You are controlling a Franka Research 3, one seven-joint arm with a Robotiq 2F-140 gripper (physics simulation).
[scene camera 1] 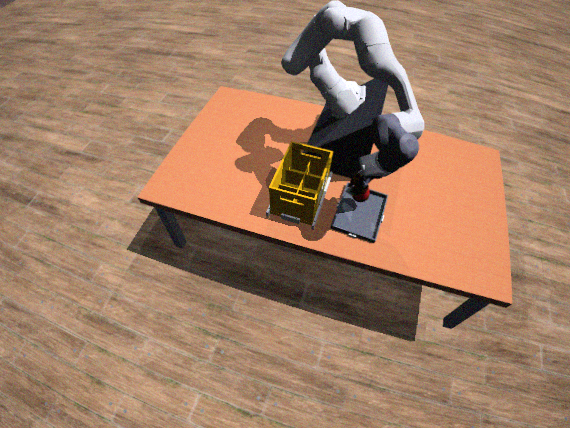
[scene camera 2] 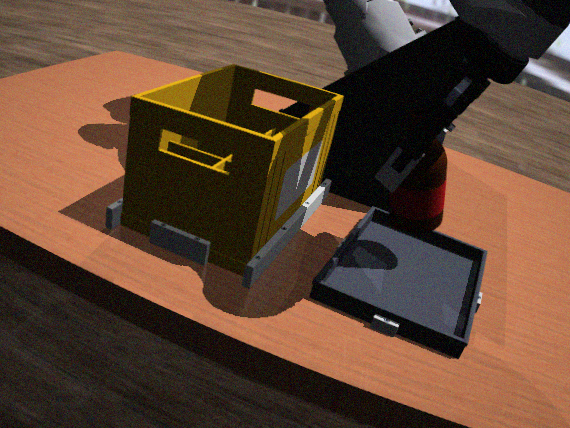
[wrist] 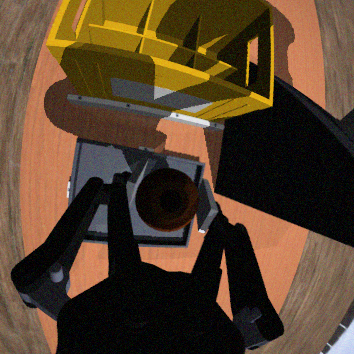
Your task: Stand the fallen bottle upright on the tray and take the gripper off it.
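Observation:
The brown bottle with a red band (scene camera 1: 361,194) (scene camera 2: 421,202) (wrist: 165,217) is close to upright, neck up. In scene camera 2 its base shows at the height of the back rim of the dark grey tray (scene camera 1: 362,222) (scene camera 2: 425,292) (wrist: 95,165), seemingly above the tray floor. In the wrist view it is over the tray's right part, seen down its neck. My gripper (scene camera 1: 359,184) (scene camera 2: 417,167) (wrist: 171,178) is shut on the bottle, with finger pads on either side of it. The gripper hides much of the bottle's upper part in both scene views.
A yellow divided crate (scene camera 1: 294,210) (scene camera 2: 190,205) (wrist: 90,75) stands left of the tray, between low grey rails (scene camera 2: 272,250) (wrist: 127,106). A large black slanted block (scene camera 1: 350,150) (scene camera 2: 362,135) (wrist: 285,170) stands behind, near the arm's base. Small clips (scene camera 2: 385,324) sit at the tray's edges.

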